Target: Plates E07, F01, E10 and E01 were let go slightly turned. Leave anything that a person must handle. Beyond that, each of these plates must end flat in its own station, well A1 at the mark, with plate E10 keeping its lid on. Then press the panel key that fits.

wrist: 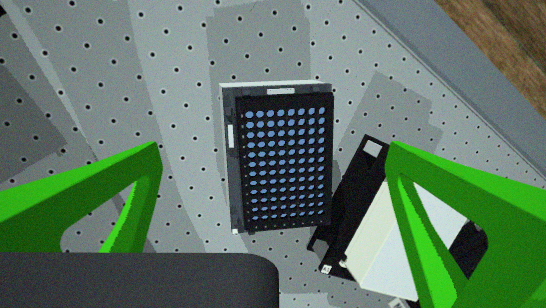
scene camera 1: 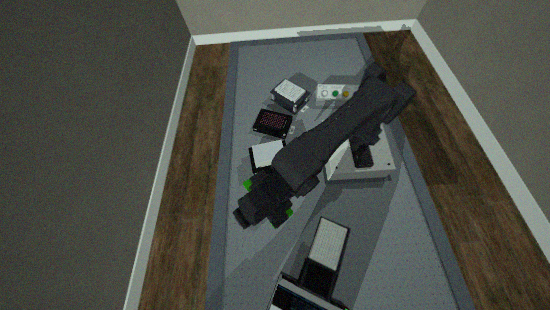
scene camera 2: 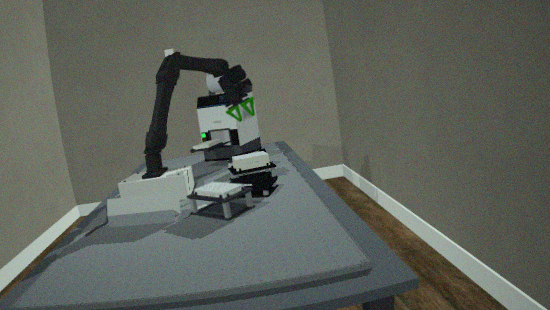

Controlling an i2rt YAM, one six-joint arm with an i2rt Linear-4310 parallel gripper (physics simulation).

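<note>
My gripper (scene camera 1: 269, 199) (scene camera 2: 245, 118) (wrist: 273, 154) is open and empty, high above a black plate with blue wells (wrist: 287, 165). That plate sits in a grey station (wrist: 228, 170) and looks slightly askew. A white-topped plate (scene camera 1: 266, 153) (scene camera 2: 250, 160) (wrist: 400, 245), apparently lidded, sits on a black station (wrist: 345, 200) beside it. A black plate with red wells (scene camera 1: 273, 120) and a white plate on a raised stand (scene camera 1: 291, 91) (scene camera 2: 218, 189) are farther along. Another white plate (scene camera 1: 328, 244) lies on the instrument's tray. Plate labels are unreadable. The key panel (scene camera 1: 330, 100) shows white, green and amber keys; the arm hides its right end.
The white instrument (scene camera 2: 217, 117) stands at the table's far end in scene camera 2, with a green light (scene camera 2: 203, 135). The arm's pale base block (scene camera 1: 360, 172) (scene camera 2: 150, 194) stands beside the stations. The board's edge (wrist: 415, 65) runs along the upper right in the wrist view.
</note>
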